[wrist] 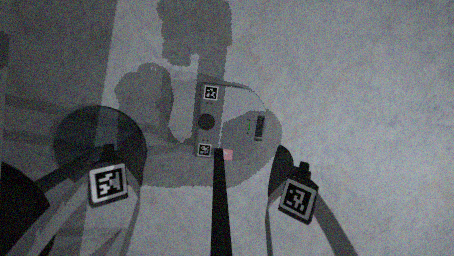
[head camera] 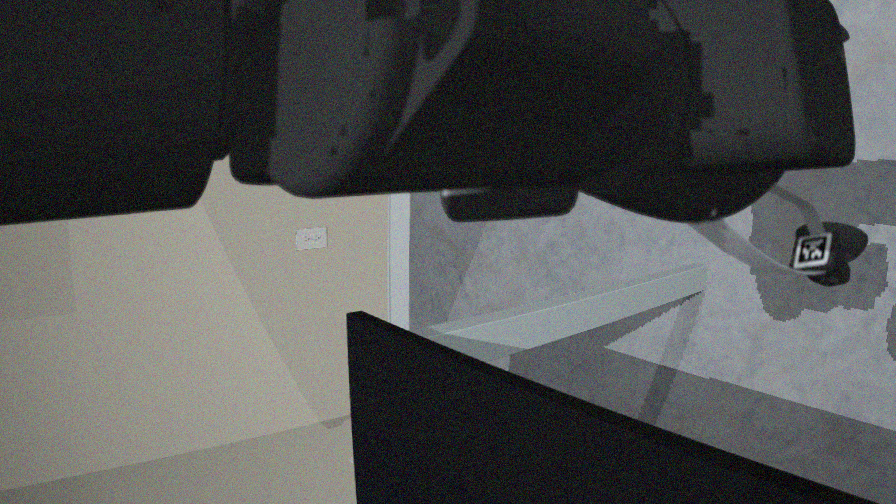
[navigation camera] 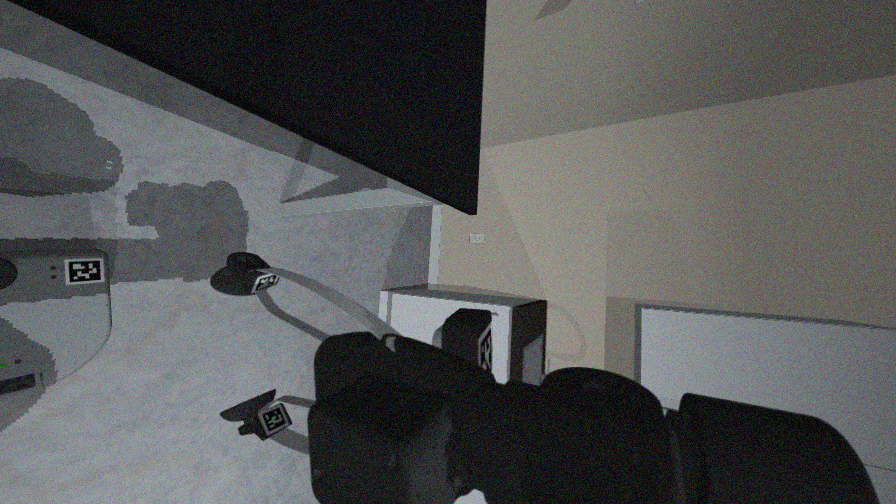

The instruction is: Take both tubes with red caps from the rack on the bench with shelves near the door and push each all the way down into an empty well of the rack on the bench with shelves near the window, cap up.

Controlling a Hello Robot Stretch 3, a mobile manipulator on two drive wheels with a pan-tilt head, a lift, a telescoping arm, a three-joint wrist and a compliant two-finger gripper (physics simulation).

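Pixels of known places: gripper, between the fingertips: [wrist: 209, 156] [navigation camera: 235, 338]; robot's base, origin of its link: [wrist: 208, 116].
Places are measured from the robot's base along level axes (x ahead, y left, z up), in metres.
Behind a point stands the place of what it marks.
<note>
My gripper [navigation camera: 244, 344] @(x -0.021, y -0.123, z 0.965 m) [wrist: 209, 156] @(x -0.021, y -0.123, z 0.965 m) is open and empty, with its two fingers wide apart over the floor. One of its fingers shows at the right of the head view. A black bench top [head camera: 469, 426] @(x 0.234, y -0.502, z 0.915 m) [navigation camera: 375, 75] @(x 0.330, y -0.348, z 0.914 m) shows at the bottom of the head view and at the top of the navigation view, apart from the gripper. Which of the two benches it belongs to I cannot tell. The red-capped tubes and both racks do not show in these views.
A pale bench beam [head camera: 595, 307] @(x 0.196, y -0.679, z 0.465 m) [navigation camera: 350, 200] @(x 0.208, y -0.681, z 0.463 m) runs low beside the black top. A white cabinet [navigation camera: 413, 310] @(x -0.315, y -1.229, z 0.311 m) stands by the wall behind my wrist, and another white unit [navigation camera: 751, 351] @(x -0.372, y -1.495, z 1.735 m) is at the right. A round stool seat [wrist: 75, 130] @(x 0.648, y 0.144, z 0.031 m) is near the left finger. My base [wrist: 207, 135] @(x -0.007, y 0.061, z 0.160 m) is below.
</note>
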